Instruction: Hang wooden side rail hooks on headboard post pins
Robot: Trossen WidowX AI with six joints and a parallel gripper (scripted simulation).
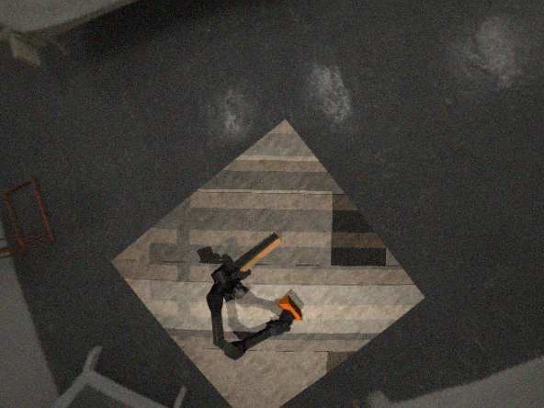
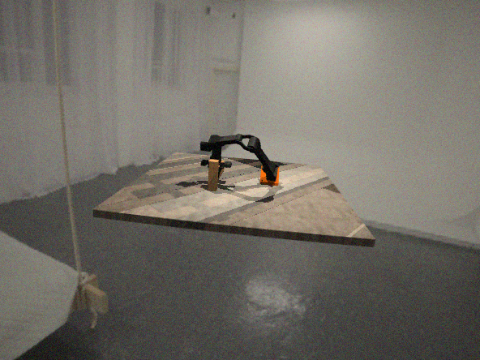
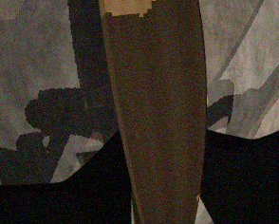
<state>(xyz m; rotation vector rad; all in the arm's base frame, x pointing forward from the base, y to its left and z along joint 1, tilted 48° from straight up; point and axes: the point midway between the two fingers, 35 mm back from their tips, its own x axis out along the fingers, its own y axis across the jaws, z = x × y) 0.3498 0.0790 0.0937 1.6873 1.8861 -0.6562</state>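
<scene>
Now: gripper tip 110 mm to the right of the headboard post, 40 mm below it and 10 mm past it.
</scene>
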